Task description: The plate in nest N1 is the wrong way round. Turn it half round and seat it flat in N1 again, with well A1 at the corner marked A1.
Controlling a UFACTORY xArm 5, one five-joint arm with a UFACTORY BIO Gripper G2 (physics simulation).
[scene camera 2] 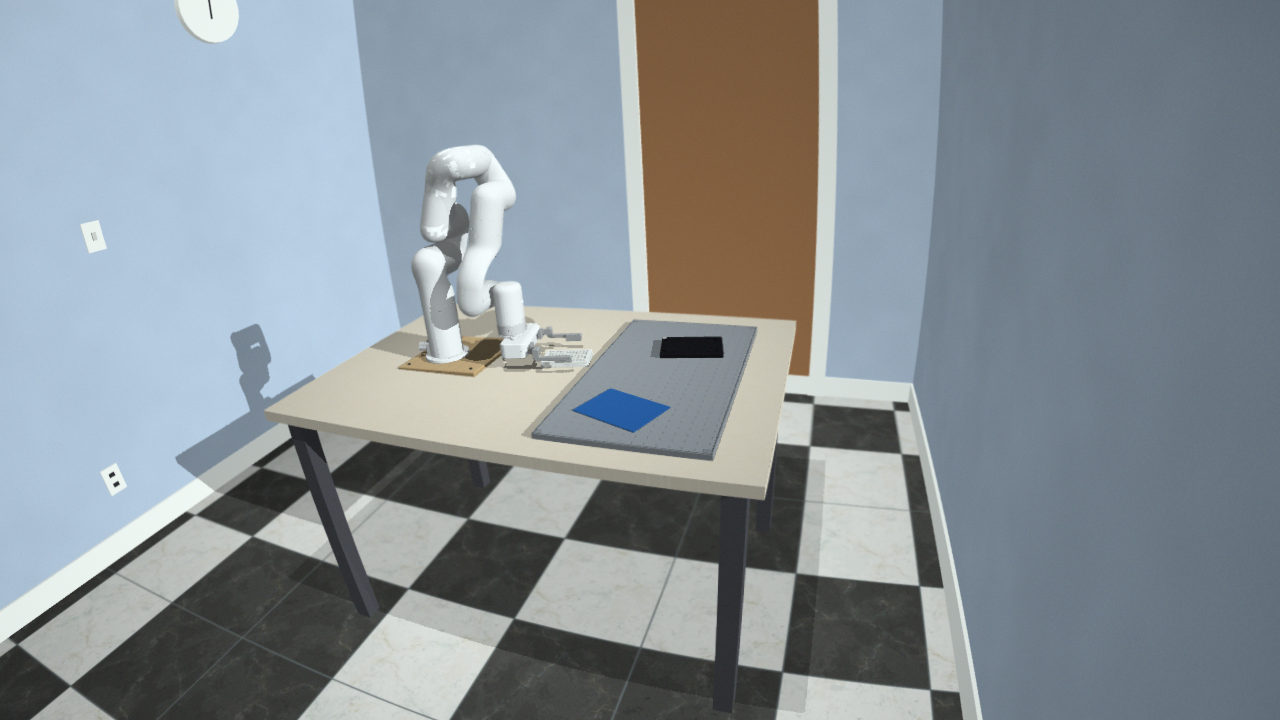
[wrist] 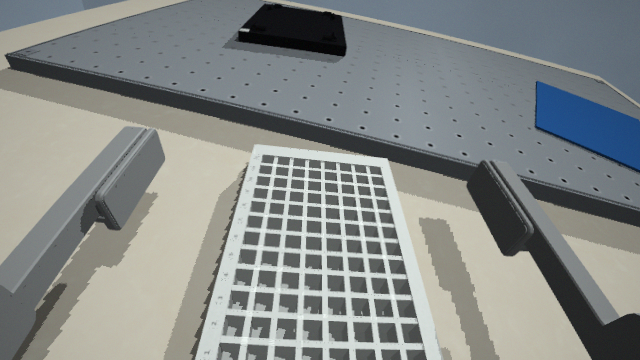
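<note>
The white plate [scene camera 2: 580,356] [wrist: 320,252] lies wells up on the table beside the grey board, one short end toward the board. Small marks run along its left rim in the wrist view. A black nest [scene camera 2: 691,347] [wrist: 300,29], empty, stands on the board; a small white mark [wrist: 244,30] is on its near left corner in the wrist view. I cannot read the labels N1 or A1. My gripper [scene camera 2: 567,349] [wrist: 315,194] is open, low over the table, with one finger out to each side of the plate and a gap on both sides.
The grey perforated board [scene camera 2: 698,402] [wrist: 200,95] has a raised edge close to the plate's far end. A flat blue sheet [scene camera 2: 621,409] [wrist: 585,122] lies on it, to the right in the wrist view. The arm stands on a wooden base [scene camera 2: 438,366].
</note>
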